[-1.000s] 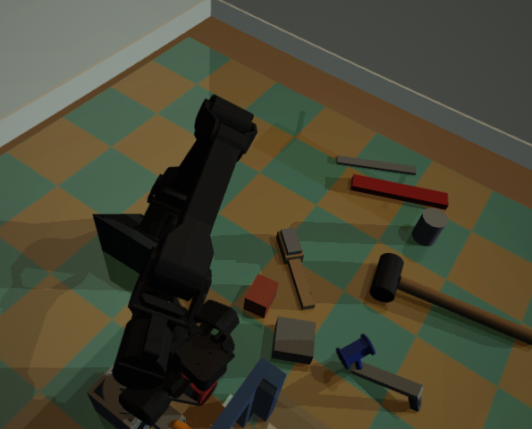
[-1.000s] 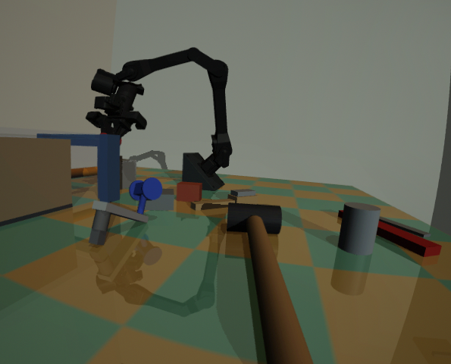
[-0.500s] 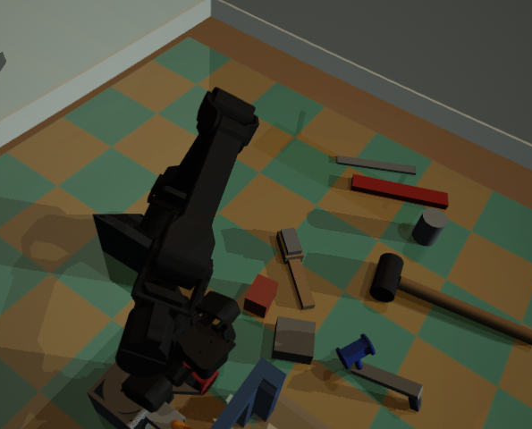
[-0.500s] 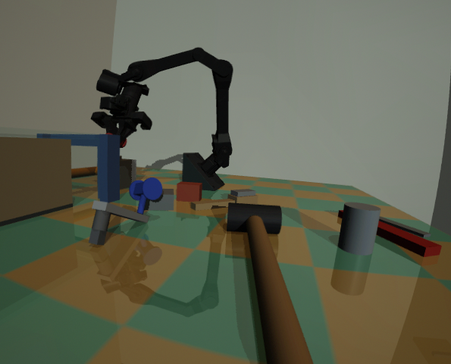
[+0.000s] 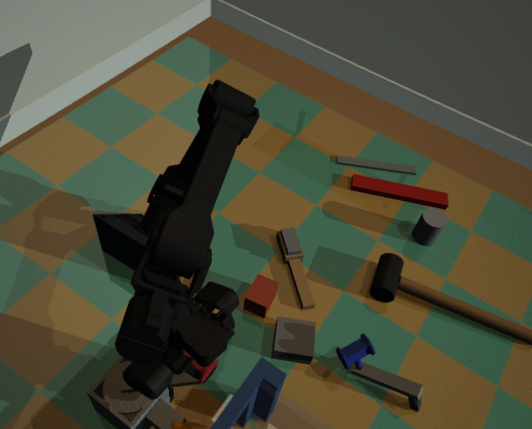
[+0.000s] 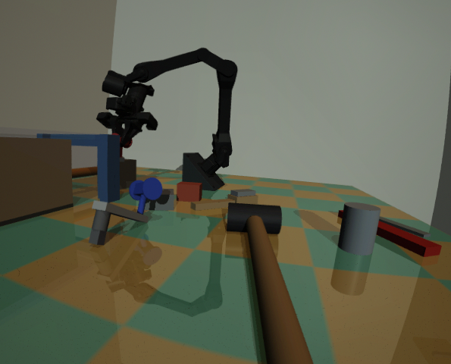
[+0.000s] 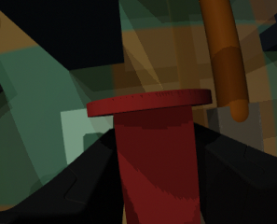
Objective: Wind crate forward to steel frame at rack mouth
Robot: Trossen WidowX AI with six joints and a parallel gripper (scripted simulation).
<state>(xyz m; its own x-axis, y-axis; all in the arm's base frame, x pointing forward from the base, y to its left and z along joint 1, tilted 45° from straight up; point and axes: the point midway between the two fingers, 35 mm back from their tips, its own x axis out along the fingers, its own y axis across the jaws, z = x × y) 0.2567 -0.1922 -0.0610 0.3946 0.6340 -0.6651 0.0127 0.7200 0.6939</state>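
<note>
The red-knobbed winch handle lies 4 cm behind my gripper tip, 3 cm to the right of it and 3 cm below it. The rest, counted from my gripper tip: red cylindrical grip 1 cm behind; then grey block 7 cm ahead, 18 cm to the left, 12 cm below; then boxy winch 10 cm behind, 8 cm to the right, 10 cm below.
</note>
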